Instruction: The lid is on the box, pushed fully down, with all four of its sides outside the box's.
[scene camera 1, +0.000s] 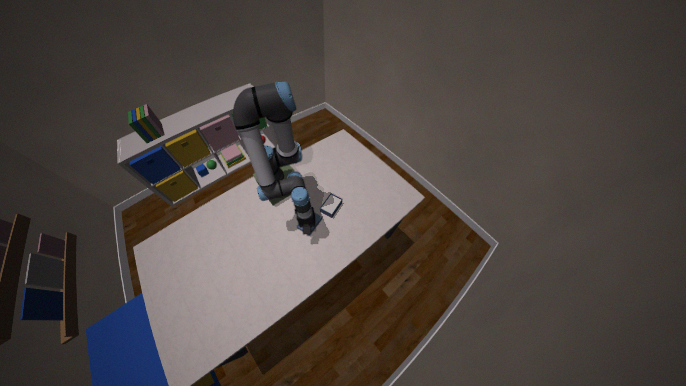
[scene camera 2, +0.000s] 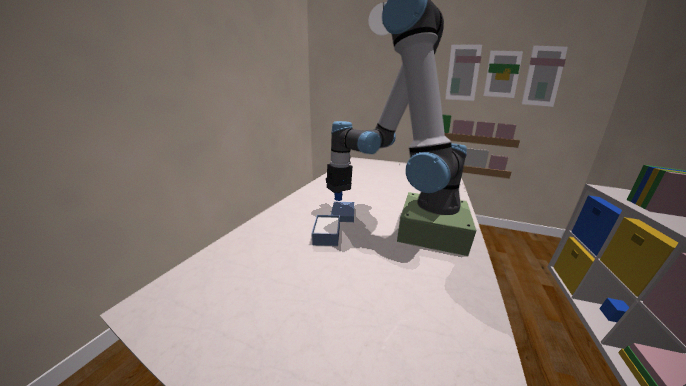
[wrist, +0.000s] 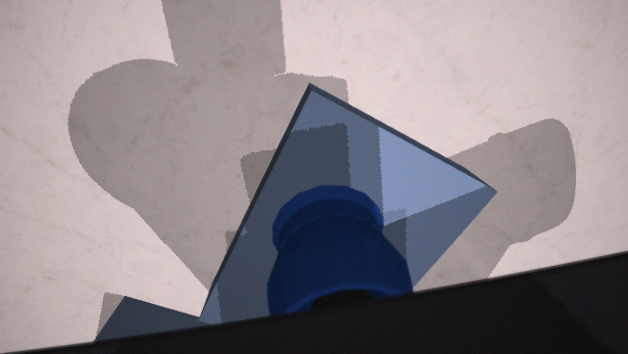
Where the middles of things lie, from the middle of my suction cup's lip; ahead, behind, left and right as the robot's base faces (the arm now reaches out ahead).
I see my suction cup 50 mm above the blue lid (wrist: 426, 201), 30 mm past it and 20 mm to the right of it. Also, from my suction cup: blue box (wrist: 132, 317) 190 mm to the left, 60 mm behind, 40 mm below.
